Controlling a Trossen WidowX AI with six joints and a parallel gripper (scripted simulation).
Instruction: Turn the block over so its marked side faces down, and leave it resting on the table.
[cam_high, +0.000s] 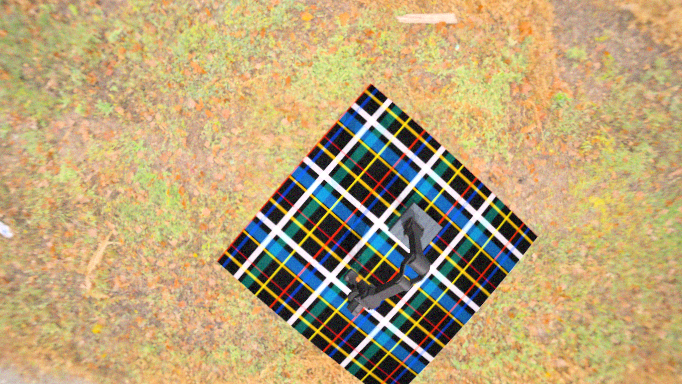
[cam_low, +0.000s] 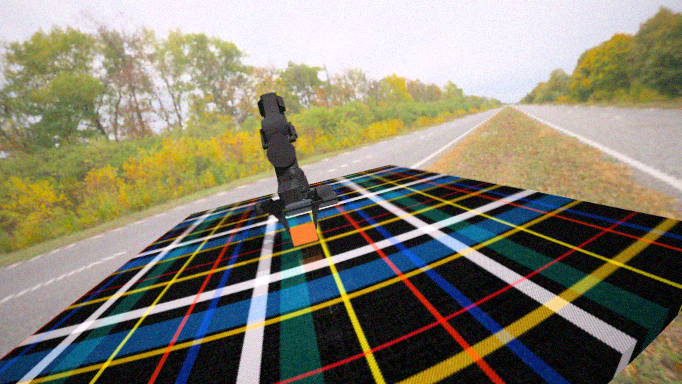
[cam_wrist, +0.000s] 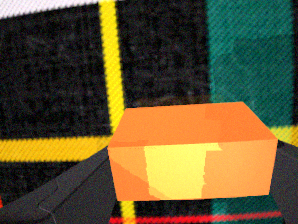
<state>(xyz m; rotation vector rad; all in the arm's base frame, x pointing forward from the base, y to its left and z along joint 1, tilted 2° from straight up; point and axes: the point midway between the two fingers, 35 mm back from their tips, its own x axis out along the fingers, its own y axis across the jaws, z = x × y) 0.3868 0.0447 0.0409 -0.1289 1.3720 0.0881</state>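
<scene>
My gripper tip is 10 mm past the orange block.
</scene>
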